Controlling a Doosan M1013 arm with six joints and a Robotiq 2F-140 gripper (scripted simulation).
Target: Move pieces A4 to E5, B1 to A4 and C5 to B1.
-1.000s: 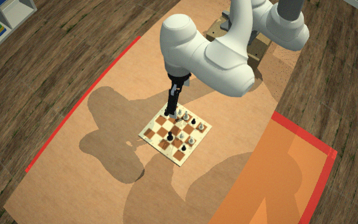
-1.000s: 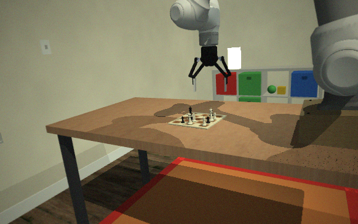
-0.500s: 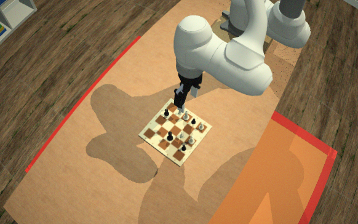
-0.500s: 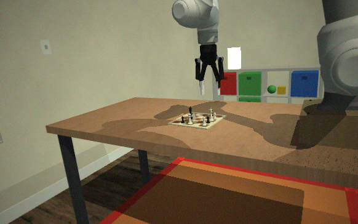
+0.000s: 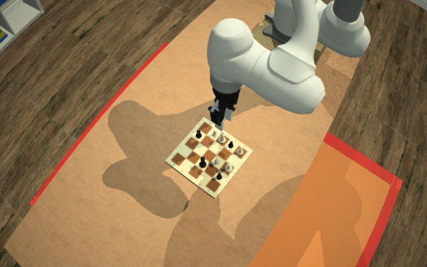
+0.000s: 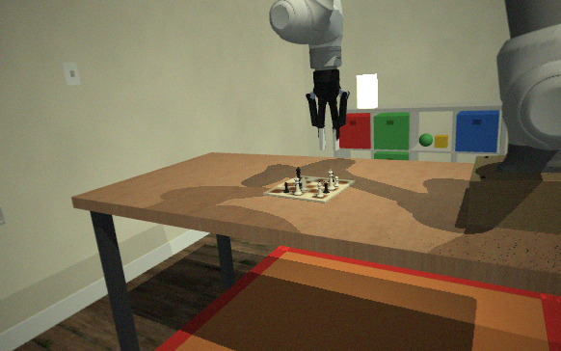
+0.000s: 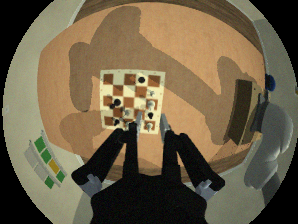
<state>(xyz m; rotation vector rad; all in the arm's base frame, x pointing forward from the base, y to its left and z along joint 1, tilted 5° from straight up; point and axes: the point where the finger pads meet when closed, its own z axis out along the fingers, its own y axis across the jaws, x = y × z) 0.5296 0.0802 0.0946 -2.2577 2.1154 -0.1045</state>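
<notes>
My hand is 120 mm above the white chess piece. Round my hand: small chessboard: 70 mm ahead, 10 mm to the left, 160 mm below.
</notes>
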